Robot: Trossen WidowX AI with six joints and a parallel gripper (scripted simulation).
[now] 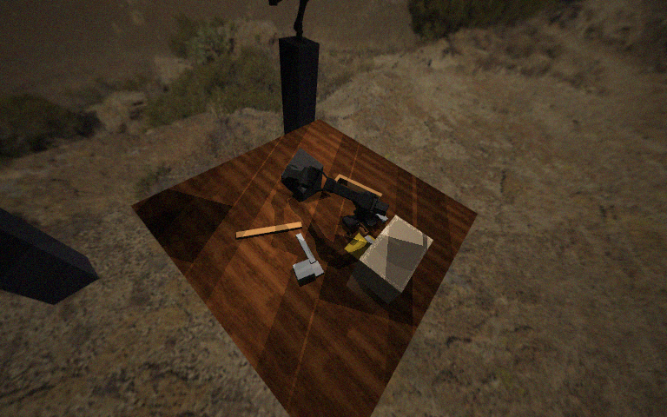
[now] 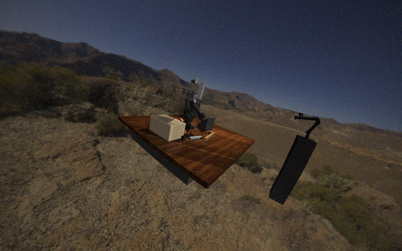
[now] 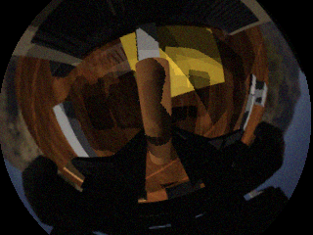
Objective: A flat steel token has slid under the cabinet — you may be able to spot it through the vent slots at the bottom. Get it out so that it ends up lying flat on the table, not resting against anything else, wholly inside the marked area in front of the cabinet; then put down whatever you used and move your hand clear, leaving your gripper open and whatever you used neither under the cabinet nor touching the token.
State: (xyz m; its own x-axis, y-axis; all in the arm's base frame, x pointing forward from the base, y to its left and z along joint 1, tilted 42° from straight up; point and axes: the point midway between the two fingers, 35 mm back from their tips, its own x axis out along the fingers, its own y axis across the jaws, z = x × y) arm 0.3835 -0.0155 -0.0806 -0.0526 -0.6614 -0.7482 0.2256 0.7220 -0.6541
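Now: the grey bar 2 cm ahead of my gripper tip and 15 cm to the left of it. Also, from my gripper tip: steel token 22 cm ahead, 8 cm to the right; then grey block 2 cm behind, 36 cm to the right, 1 cm above; then grey scraper 4 cm behind, 29 cm to the right.
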